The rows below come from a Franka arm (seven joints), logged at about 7 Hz.
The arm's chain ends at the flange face. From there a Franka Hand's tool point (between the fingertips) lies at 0.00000 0.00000 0.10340 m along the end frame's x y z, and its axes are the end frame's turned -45 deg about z.
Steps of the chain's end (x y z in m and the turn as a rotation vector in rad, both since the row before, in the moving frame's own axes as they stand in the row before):
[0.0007 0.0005 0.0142 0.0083 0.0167 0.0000]
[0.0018 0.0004 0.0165 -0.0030 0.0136 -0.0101]
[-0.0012 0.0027 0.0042 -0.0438 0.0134 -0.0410]
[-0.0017 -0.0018 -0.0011 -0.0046 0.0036 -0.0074]
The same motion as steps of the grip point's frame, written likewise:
[0.0020 0.0015 0.0142 -0.0059 0.0177 0.0000]
[0.0018 0.0028 0.0165 -0.0117 0.0075 -0.0101]
[-0.0049 0.0053 0.0041 -0.0404 -0.0215 -0.0410]
[0.0000 -0.0019 -0.0011 -0.0058 -0.0007 -0.0074]

